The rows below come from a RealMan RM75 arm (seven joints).
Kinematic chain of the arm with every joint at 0, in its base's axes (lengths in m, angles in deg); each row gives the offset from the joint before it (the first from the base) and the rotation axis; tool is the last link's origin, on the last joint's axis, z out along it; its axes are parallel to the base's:
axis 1: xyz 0 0 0.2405 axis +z
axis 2: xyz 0 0 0 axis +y
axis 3: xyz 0 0 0.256 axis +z
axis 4: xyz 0 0 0 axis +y
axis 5: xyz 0 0 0.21 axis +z
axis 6: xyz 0 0 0 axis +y
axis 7: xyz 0 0 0.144 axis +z
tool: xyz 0 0 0
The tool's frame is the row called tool.
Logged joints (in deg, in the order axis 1, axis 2, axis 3, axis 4, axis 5, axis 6, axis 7), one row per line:
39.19 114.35 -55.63 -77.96 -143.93 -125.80 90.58
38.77 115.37 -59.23 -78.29 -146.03 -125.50 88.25
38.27 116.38 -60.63 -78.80 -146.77 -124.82 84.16
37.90 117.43 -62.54 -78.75 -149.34 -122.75 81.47
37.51 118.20 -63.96 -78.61 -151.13 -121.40 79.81
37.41 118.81 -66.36 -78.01 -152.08 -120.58 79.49
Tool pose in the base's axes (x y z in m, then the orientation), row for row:
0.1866 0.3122 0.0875 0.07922 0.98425 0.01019 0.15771
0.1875 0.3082 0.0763 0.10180 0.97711 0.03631 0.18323
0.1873 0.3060 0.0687 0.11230 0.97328 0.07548 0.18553
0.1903 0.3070 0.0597 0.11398 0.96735 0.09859 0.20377
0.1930 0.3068 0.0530 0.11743 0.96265 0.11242 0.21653
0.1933 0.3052 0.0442 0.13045 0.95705 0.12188 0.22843
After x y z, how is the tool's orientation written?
As a quaternion, w x y z.
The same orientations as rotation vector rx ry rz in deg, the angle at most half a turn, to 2 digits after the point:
168.75 1.75 27.04
165.32 6.14 31.00
163.67 12.69 31.20
162.52 16.56 34.23
161.41 18.85 36.31
159.28 20.28 38.02

